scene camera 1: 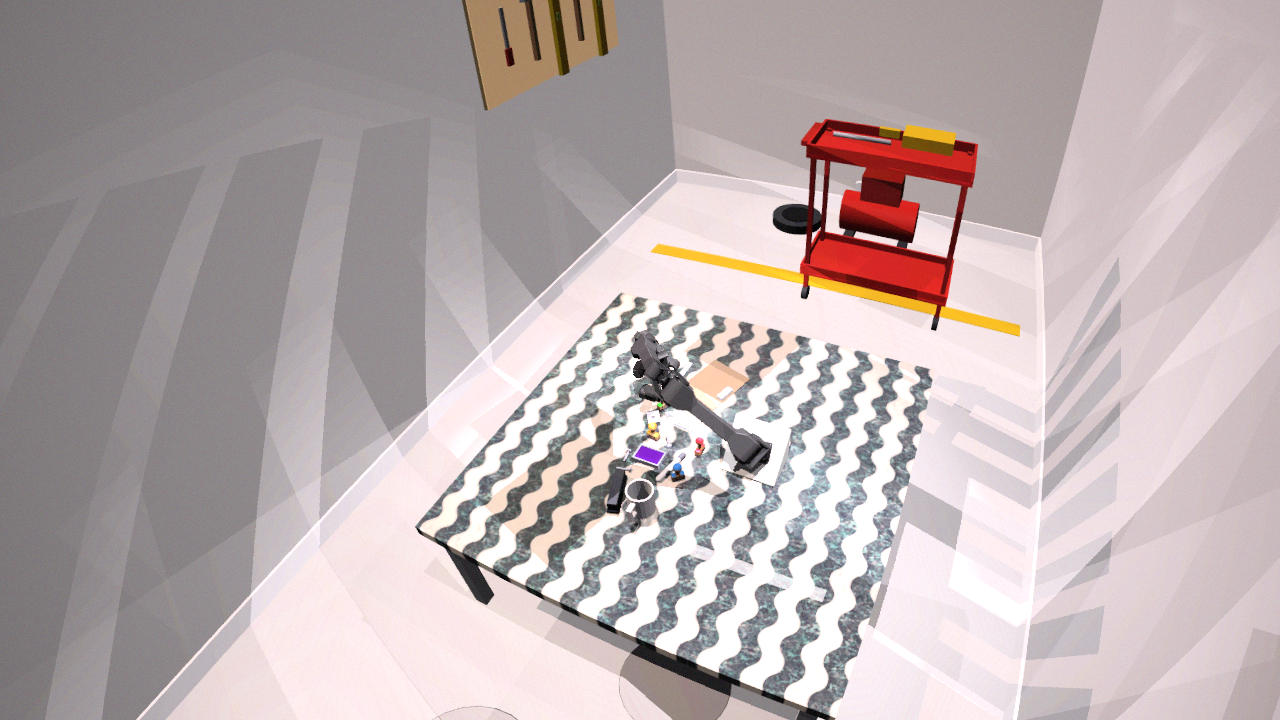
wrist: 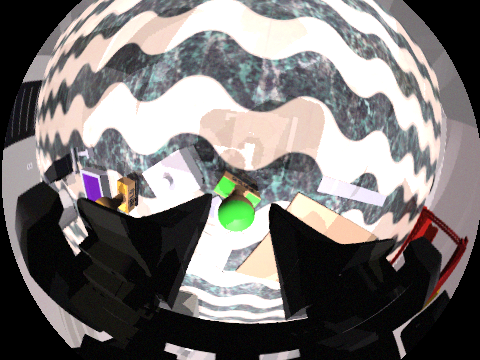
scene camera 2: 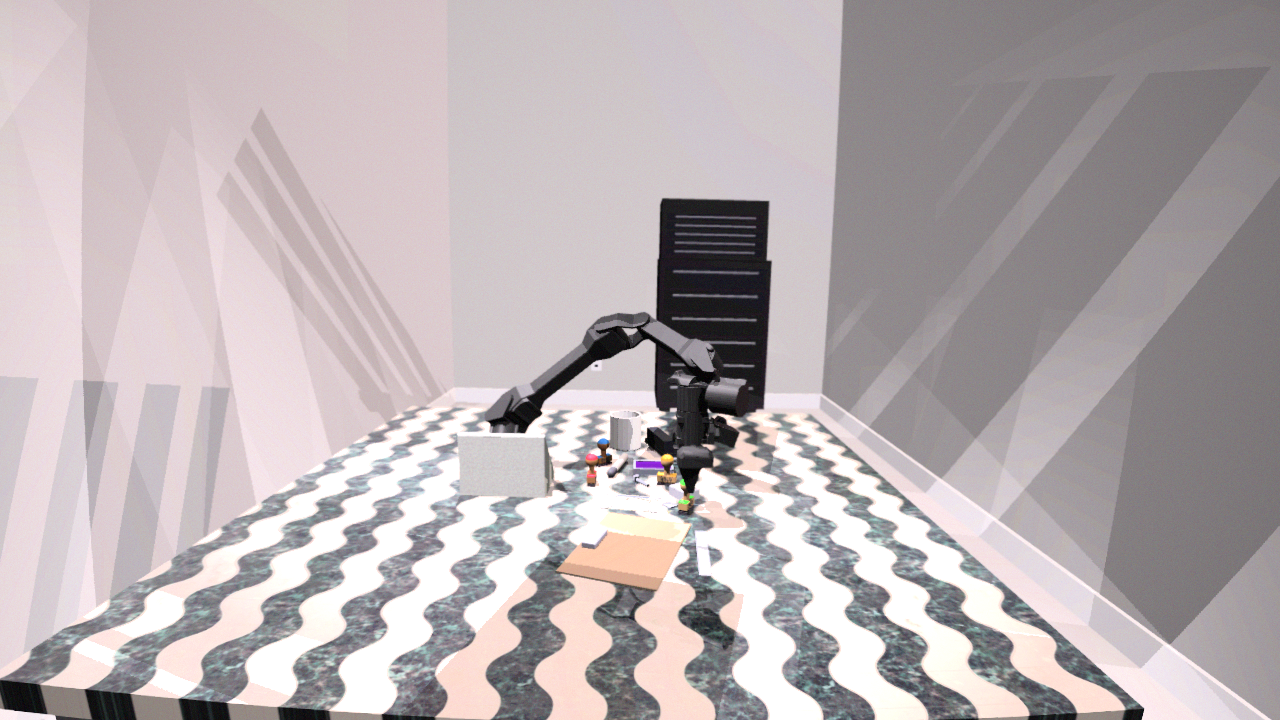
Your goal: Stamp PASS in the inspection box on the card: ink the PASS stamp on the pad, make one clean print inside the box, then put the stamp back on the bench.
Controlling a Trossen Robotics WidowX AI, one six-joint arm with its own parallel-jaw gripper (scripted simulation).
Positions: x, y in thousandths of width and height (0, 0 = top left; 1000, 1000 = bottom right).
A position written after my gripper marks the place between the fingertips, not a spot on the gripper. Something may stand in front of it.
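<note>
You'd find my gripper at (scene camera 2: 539, 678), and the wrist view has my gripper too, at (wrist: 503, 568).
</note>
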